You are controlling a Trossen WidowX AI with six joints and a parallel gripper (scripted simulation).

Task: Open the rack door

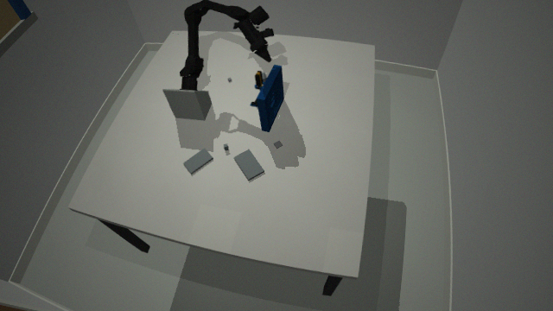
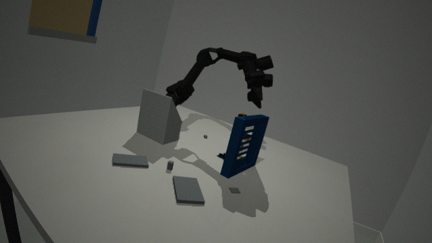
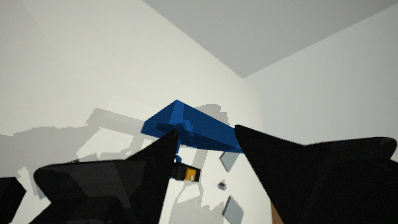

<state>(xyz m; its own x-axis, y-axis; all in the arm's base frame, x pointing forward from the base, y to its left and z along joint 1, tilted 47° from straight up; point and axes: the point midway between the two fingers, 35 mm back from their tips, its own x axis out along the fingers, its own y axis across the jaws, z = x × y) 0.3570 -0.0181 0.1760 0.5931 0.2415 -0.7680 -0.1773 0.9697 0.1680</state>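
Now: the orange handle 6 cm behind my gripper tip, 2 cm to the right of it and 13 cm below it. The rest, counted from my gripper tip: tile: 7 cm ahead, 25 cm to the right, 25 cm below.
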